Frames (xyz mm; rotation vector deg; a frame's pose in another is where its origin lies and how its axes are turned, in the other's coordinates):
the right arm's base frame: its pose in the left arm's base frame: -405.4 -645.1 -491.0 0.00 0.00 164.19
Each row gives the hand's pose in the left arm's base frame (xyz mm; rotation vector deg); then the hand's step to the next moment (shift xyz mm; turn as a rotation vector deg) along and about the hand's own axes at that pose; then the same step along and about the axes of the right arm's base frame.
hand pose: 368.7 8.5 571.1 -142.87 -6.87 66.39
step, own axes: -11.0 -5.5 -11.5 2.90 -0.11 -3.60
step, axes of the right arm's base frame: -2.1 0.5 16.7 -4.53 -0.94 0.06
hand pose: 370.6 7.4 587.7 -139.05 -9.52 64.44
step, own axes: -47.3 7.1 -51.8 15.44 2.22 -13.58
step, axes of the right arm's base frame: -17.2 35.2 58.6 -20.00 -3.33 -4.07
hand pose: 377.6 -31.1 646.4 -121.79 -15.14 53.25
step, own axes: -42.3 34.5 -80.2 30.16 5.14 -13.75
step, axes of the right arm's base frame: -45.3 79.9 31.2 -28.57 -10.68 -13.97
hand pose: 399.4 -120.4 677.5 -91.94 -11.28 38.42
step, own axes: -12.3 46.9 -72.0 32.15 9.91 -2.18
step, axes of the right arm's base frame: -35.7 68.0 -40.6 -20.37 -18.81 -19.18
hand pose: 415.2 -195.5 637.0 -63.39 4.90 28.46
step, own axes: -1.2 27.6 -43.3 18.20 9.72 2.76
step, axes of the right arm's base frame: -2.8 28.8 -42.4 -7.83 -14.72 -12.47
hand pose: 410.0 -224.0 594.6 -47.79 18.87 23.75
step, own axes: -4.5 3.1 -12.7 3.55 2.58 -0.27
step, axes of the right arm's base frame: 4.2 10.4 -8.0 -1.18 -2.55 -3.38
